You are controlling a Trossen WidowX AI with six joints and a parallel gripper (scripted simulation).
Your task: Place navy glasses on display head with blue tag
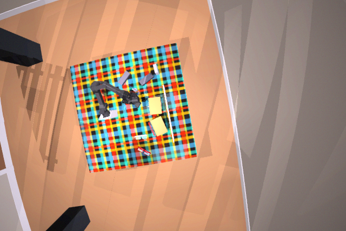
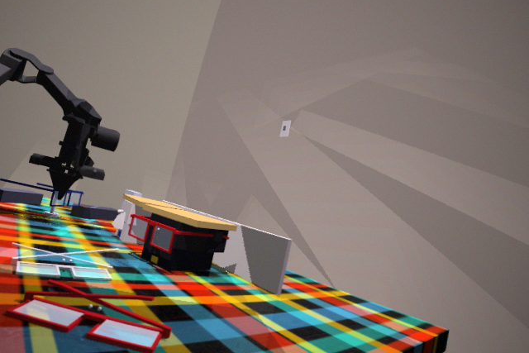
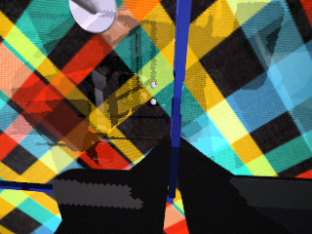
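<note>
The grey post is 12 cm to the left of my gripper tip, 4 cm below it and 2 cm ahead of it. The rest, counted from my gripper tip: black display head (32 cm to the right, 17 cm ahead); then white upright panel (32 cm ahead, 22 cm to the right, 1 cm below); then white display head (18 cm ahead, 10 cm to the right).
</note>
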